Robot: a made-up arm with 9 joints. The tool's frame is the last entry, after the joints. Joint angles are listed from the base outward. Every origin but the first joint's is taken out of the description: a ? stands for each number. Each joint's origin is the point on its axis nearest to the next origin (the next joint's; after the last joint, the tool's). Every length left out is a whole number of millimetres.
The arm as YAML. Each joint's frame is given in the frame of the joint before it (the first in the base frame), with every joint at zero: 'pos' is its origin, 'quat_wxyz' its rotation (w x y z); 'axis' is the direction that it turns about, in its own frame. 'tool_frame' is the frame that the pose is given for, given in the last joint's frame.
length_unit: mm
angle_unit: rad
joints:
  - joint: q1
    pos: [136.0, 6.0, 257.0]
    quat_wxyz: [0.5, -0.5, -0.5, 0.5]
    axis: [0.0, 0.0, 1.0]
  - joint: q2
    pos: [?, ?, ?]
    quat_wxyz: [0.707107, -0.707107, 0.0, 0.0]
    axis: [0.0, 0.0, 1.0]
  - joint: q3
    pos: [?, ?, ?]
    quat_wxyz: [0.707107, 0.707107, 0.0, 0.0]
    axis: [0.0, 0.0, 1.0]
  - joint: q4
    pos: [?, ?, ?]
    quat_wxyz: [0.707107, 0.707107, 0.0, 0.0]
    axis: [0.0, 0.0, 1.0]
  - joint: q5
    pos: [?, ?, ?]
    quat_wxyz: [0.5, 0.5, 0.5, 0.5]
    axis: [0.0, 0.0, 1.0]
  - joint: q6
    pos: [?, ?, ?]
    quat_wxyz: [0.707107, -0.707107, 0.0, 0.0]
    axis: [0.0, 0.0, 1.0]
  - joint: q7
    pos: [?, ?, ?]
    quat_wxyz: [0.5, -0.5, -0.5, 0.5]
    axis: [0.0, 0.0, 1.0]
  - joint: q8
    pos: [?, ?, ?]
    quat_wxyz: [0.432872, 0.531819, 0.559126, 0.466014]
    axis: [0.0, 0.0, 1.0]
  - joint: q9
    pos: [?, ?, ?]
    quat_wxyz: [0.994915, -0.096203, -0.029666, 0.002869]
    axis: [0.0, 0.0, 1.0]
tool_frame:
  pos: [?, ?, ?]
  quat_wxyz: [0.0, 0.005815, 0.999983, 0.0]
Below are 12 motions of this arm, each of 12 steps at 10 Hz.
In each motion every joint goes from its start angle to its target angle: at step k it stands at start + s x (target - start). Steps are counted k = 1, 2, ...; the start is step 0. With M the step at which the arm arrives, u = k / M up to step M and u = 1 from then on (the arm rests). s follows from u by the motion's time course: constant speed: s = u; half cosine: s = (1 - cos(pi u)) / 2; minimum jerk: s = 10 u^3 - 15 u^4 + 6 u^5.
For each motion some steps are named. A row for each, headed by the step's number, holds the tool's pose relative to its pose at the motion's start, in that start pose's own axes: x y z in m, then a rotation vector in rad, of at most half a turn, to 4 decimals.
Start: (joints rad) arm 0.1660 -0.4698 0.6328 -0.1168 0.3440 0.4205 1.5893 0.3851 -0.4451
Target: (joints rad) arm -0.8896 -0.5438 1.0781 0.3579 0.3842 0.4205 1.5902 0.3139 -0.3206
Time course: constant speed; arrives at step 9
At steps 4, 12:
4: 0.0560 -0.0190 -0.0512 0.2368 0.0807 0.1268
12: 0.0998 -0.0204 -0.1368 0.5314 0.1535 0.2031

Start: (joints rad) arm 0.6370 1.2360 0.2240 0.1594 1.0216 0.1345 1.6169 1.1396 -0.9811
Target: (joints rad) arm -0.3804 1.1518 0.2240 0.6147 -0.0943 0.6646 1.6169 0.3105 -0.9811
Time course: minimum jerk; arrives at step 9
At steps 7, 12:
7: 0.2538 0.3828 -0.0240 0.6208 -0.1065 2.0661
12: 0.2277 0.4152 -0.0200 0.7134 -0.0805 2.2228

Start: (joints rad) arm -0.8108 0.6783 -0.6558 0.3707 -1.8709 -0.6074 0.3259 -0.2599 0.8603
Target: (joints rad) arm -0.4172 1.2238 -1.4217 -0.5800 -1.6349 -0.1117 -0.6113 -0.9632 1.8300
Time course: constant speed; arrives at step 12
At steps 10, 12:
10: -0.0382 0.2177 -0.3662 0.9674 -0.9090 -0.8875
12: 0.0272 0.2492 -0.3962 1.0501 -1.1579 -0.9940

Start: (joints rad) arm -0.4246 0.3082 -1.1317 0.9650 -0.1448 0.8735 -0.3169 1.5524 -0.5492
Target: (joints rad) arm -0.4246 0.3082 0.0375 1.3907 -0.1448 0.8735 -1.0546 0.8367 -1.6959
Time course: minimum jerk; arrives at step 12
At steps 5, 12:
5: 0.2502 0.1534 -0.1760 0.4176 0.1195 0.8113
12: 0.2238 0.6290 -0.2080 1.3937 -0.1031 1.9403

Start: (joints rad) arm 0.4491 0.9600 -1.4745 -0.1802 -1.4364 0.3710 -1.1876 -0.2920 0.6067
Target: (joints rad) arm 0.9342 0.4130 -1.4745 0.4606 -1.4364 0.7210 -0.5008 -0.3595 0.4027
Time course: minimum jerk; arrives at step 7
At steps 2, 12:
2: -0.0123 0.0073 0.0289 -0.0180 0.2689 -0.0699
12: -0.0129 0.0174 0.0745 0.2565 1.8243 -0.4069

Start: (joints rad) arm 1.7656 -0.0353 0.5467 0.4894 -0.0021 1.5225 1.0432 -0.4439 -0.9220
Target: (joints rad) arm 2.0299 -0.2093 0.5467 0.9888 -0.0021 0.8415 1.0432 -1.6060 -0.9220
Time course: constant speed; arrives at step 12
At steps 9, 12:
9: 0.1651 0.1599 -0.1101 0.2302 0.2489 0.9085
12: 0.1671 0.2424 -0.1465 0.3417 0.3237 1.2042

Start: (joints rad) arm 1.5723 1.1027 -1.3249 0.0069 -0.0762 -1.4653 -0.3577 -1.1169 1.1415
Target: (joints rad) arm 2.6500 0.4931 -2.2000 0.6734 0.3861 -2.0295 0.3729 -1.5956 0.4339
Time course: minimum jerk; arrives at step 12
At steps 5, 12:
5: 0.1277 0.0780 -0.0515 0.3367 -0.1084 0.5118
12: 0.2369 0.2970 0.0750 0.5277 -0.6336 1.1897

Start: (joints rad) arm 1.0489 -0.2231 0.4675 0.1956 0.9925 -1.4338 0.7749 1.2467 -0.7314
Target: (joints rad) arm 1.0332 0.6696 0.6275 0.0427 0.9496 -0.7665 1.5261 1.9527 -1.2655
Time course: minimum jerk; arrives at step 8
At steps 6, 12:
6: 0.1722 0.1163 0.2050 -0.8404 0.0178 0.4502
12: 0.1792 0.1542 0.2271 -0.9669 0.0149 0.4791

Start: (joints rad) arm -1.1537 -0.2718 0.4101 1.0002 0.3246 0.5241 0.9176 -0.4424 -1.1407
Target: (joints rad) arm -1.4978 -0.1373 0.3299 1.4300 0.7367 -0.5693 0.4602 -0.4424 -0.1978
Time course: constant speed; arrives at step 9
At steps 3, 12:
3: -0.1324 0.0079 0.0059 -0.1554 0.1381 -0.5163
12: -0.2327 0.2134 0.0440 -0.7329 0.3334 -1.4452

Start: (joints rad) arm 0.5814 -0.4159 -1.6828 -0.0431 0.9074 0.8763 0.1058 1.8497 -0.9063
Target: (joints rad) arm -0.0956 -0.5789 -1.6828 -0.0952 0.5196 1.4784 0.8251 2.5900 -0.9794
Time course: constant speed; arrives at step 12
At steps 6, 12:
6: -0.0229 -0.0157 0.0630 -0.0709 0.6775 -0.2284
12: 0.0616 -0.0342 0.0789 -0.2113 1.2665 -0.1909

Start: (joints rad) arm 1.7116 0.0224 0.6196 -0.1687 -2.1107 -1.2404 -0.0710 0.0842 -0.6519
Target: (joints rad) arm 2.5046 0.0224 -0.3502 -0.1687 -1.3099 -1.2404 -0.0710 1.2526 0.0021
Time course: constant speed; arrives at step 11
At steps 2, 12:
2: -0.1033 -0.0089 0.0148 -0.1137 -0.1514 -0.2926
12: -0.3330 0.1339 -0.2744 0.0021 -1.0814 -1.4590

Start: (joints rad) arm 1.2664 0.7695 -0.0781 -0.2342 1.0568 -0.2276 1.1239 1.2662 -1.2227
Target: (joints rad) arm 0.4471 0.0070 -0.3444 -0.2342 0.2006 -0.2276 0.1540 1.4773 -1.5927
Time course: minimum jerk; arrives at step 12
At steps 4, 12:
4: 0.0248 -0.0239 -0.0465 0.1395 -0.2582 0.1356
12: 0.1828 -0.0071 -0.2022 0.8255 -0.6953 0.5161

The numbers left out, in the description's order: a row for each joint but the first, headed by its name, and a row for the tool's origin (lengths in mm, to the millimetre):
q2: 53.0 -5.0 0.0
q3: 7.0 79.0 0.0
q4: -32.0 49.0 0.0
q5: -9.0 113.0 0.0
q6: -12.0 -1.0 0.0
q7: -59.0 14.0 0.0
q8: -68.0 125.0 0.0
q9: -33.0 45.0 0.0
tool: -31.0 -316.0 0.0

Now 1 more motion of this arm.
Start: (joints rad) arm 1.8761 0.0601 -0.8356 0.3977 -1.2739 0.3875 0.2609 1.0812 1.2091
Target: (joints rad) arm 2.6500 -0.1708 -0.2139 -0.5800 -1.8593 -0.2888 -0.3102 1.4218 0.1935
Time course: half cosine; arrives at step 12
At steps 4, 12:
4: 0.0443 0.0087 -0.1220 0.2849 0.3034 0.1720
12: -0.1333 0.0531 -0.2294 0.7154 0.9865 -0.1319

